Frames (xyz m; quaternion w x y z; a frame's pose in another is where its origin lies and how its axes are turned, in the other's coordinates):
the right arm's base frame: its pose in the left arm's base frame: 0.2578 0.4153 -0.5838 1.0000 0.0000 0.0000 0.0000
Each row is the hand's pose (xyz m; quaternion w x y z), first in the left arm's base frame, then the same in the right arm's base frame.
Working: the left arm's base frame: its pose in the right arm's base frame: -0.2578 -0.4153 0.5838 1.0000 0.0000 0.0000 0.0000

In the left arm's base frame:
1: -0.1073 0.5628 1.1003 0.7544 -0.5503 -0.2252 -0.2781
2: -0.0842 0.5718 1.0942 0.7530 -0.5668 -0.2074 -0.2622
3: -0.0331 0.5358 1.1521 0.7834 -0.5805 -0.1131 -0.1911
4: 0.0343 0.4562 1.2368 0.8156 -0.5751 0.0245 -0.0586
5: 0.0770 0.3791 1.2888 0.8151 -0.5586 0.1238 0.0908
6: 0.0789 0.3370 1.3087 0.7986 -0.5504 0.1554 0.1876
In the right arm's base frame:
1: -0.3651 0.1475 1.6841 0.7544 -0.5503 -0.2252 -0.2781
2: -0.3420 0.1565 1.6780 0.7530 -0.5668 -0.2074 -0.2622
3: -0.2909 0.1205 1.7359 0.7834 -0.5805 -0.1131 -0.1911
4: -0.2235 0.0409 1.8206 0.8156 -0.5751 0.0245 -0.0586
5: -0.1808 -0.0362 1.8726 0.8151 -0.5586 0.1238 0.0908
6: -0.1789 -0.0783 1.8925 0.7986 -0.5504 0.1554 0.1876

